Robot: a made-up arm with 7 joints. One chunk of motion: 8 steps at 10 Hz.
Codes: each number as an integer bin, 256 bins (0 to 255) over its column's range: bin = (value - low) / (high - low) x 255, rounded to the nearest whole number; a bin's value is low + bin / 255 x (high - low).
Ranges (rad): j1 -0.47..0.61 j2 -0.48..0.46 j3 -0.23..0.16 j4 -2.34..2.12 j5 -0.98..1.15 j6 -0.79..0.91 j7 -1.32..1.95
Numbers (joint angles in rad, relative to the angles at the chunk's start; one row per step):
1: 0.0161 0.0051 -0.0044 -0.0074 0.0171 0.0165 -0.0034
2: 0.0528 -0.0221 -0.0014 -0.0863 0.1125 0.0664 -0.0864
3: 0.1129 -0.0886 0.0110 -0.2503 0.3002 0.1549 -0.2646
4: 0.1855 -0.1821 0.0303 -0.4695 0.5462 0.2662 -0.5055
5: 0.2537 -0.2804 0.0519 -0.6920 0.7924 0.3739 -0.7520
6: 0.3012 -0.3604 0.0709 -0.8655 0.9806 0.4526 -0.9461
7: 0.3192 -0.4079 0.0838 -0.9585 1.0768 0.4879 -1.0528
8: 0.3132 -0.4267 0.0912 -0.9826 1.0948 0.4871 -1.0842
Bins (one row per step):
1: 115 132 148 133 119 121 103
2: 123 124 149 129 131 128 96
3: 138 106 158 119 153 142 82
4: 155 81 170 107 183 158 64
5: 171 54 184 94 212 175 44
6: 182 32 197 84 235 186 29
7: 186 20 205 79 246 192 21
8: 185 14 210 78 248 192 18

